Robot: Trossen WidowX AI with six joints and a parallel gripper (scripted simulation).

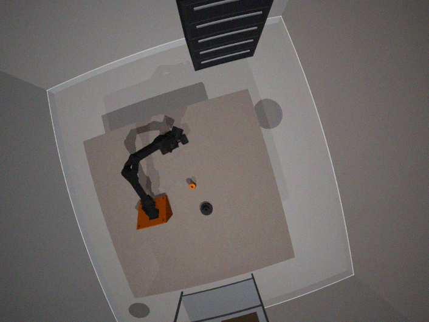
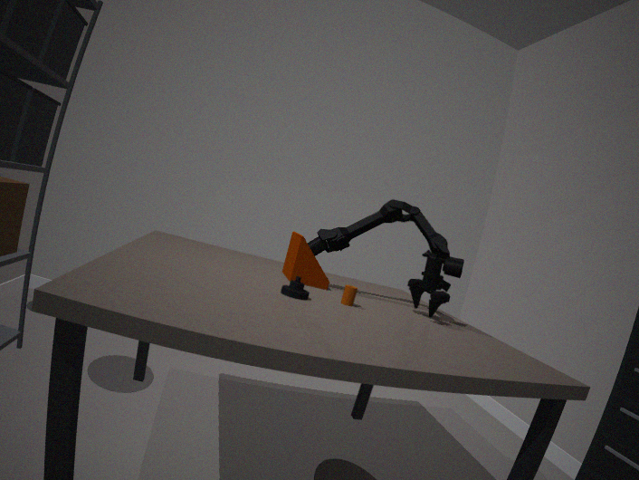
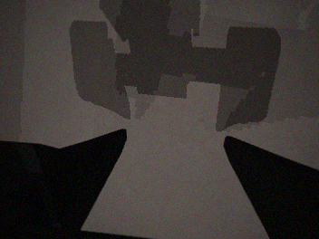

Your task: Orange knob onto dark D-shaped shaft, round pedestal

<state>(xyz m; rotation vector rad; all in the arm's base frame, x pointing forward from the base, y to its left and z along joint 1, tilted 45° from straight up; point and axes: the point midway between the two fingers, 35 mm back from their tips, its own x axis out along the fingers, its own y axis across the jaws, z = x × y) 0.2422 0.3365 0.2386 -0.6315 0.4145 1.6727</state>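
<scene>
My gripper tip is 310 mm to the left of the orange knob, 40 mm short of it and 10 mm below it. Also, from my gripper tip: round dark pedestal 490 mm to the right, 90 mm ahead, 10 mm above.
</scene>
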